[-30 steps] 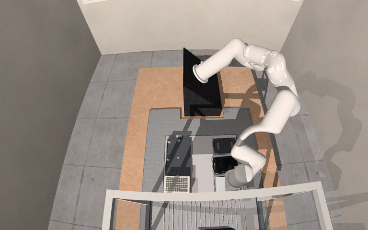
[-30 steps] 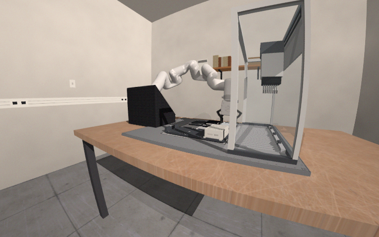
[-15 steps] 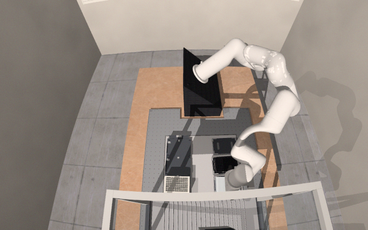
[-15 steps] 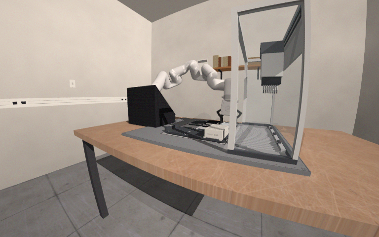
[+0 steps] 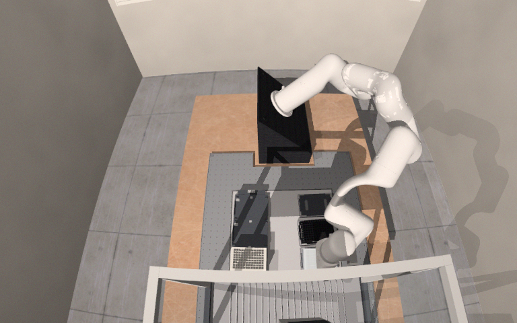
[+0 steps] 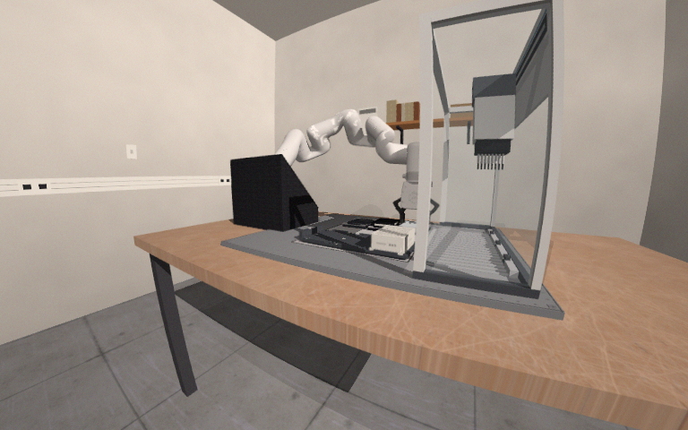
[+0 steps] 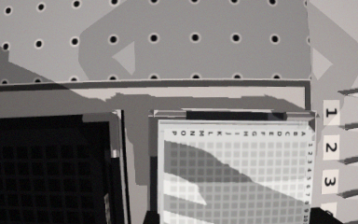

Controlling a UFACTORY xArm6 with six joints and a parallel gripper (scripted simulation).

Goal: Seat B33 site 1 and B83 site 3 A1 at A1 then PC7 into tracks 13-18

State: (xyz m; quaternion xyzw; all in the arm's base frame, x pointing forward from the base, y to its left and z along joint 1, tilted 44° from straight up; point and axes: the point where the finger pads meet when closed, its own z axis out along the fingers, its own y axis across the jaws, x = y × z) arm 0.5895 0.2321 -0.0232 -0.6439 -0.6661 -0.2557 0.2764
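The nest S3 lies 2 cm below my hand. The rest, counted from my hand: black plate B38: 11 cm behind, 1 cm to the right, 1 cm below; then nest S1: 22 cm behind, 2 cm below; then plate carrier PC7: 26 cm to the right, 10 cm behind, 1 cm below.
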